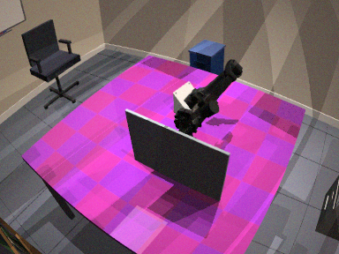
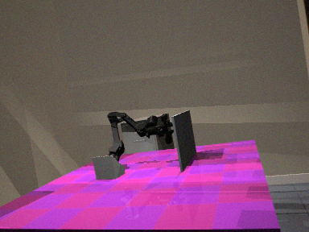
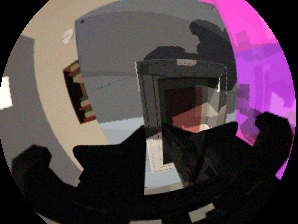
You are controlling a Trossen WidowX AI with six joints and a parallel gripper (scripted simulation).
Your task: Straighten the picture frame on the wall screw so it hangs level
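The picture frame lies 10 mm ahead of my gripper tip, 10 mm to the left of it and 50 mm below it. The rest, counted from my gripper tip: grey wall panel (20 mm ahead, 10 mm to the left, 70 mm below).
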